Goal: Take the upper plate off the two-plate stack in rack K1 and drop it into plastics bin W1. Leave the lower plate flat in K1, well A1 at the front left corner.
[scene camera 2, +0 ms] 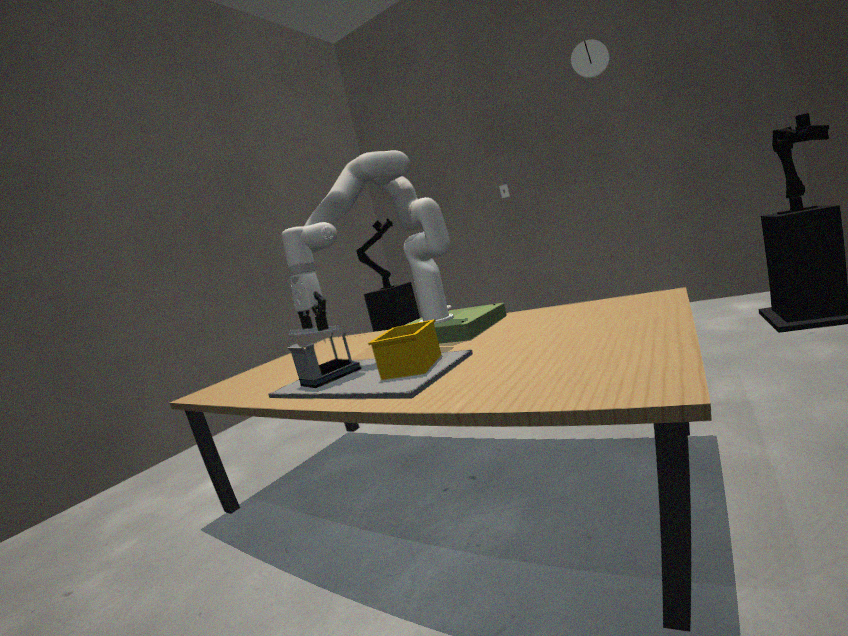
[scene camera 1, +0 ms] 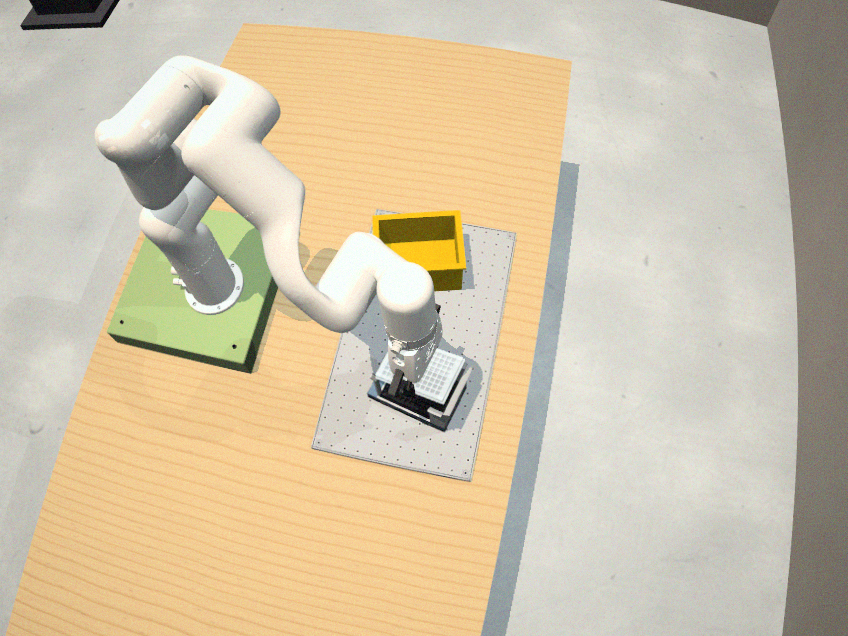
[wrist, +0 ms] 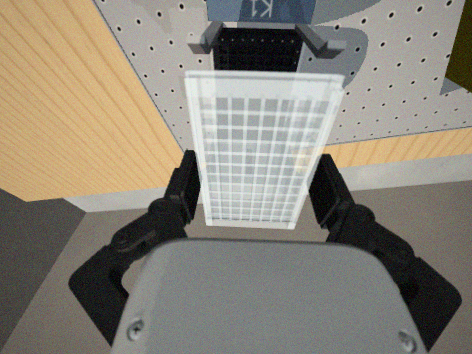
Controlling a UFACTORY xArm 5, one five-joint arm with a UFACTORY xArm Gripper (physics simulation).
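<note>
My gripper is shut on the upper plate, a pale, translucent gridded plate, with one finger at each long side. The plate is level and raised above rack K1, near the tops of its posts. In the wrist view a black surface with small pale dots shows low inside the rack; I cannot tell whether it is the lower plate or the rack floor, and well A1 cannot be made out. The yellow bin W1 stands apart from the rack.
Rack and bin stand on a grey perforated board on the wooden table. The rack's upright posts and side walls stand close below the held plate. The arm's base is on a green block.
</note>
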